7 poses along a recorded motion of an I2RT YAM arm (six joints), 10 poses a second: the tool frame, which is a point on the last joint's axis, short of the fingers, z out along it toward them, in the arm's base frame.
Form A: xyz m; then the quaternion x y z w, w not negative.
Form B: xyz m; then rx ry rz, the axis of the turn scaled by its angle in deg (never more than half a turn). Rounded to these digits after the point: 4 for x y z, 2 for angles.
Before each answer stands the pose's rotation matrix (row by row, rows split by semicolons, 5 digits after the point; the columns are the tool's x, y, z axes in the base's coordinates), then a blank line. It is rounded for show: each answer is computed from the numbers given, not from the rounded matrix.
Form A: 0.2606 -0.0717 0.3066 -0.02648 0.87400 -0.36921 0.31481
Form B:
-0.80039 0.18618 0.56984; -0.27875 0.72597 -0.62871; -0.53074 -0.66205 -0.52916

0.2606 -0.0717 0.3066 -4.00 131.95 -55.74
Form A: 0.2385 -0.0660 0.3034 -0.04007 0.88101 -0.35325 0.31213
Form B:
-0.80194 0.14992 0.57829; -0.29113 0.74722 -0.59742; -0.52167 -0.64745 -0.55558

0.2385 -0.0660 0.3034 -6.06 133.19 -53.40
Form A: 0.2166 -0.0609 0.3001 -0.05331 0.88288 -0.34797 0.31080
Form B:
-0.80112 0.12217 0.58590; -0.31043 0.75215 -0.58129; -0.51170 -0.64757 -0.56464

0.2166 -0.0609 0.3001 -8.06 133.56 -52.64
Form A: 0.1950 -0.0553 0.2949 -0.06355 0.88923 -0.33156 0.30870
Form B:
-0.80133 0.09168 0.59115; -0.31773 0.77206 -0.55043; -0.50687 -0.62890 -0.58954

0.1950 -0.0553 0.2949 -9.62 134.66 -50.21
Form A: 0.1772 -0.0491 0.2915 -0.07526 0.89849 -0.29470 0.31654
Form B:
-0.78828 0.05133 0.61318; -0.32181 0.81497 -0.48193; -0.52446 -0.57722 -0.62591

0.1772 -0.0491 0.2915 -11.35 135.54 -44.46
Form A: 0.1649 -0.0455 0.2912 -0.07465 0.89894 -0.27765 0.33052
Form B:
-0.77037 0.04933 0.63569; -0.31775 0.83468 -0.44984; -0.55278 -0.54853 -0.62733

0.1649 -0.0455 0.2912 -11.18 134.68 -41.60
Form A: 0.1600 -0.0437 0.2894 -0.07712 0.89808 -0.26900 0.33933
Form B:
-0.75782 0.04404 0.65098; -0.32108 0.84338 -0.43083; -0.56800 -0.53550 -0.62499

0.1600 -0.0437 0.2894 -11.50 133.97 -40.13
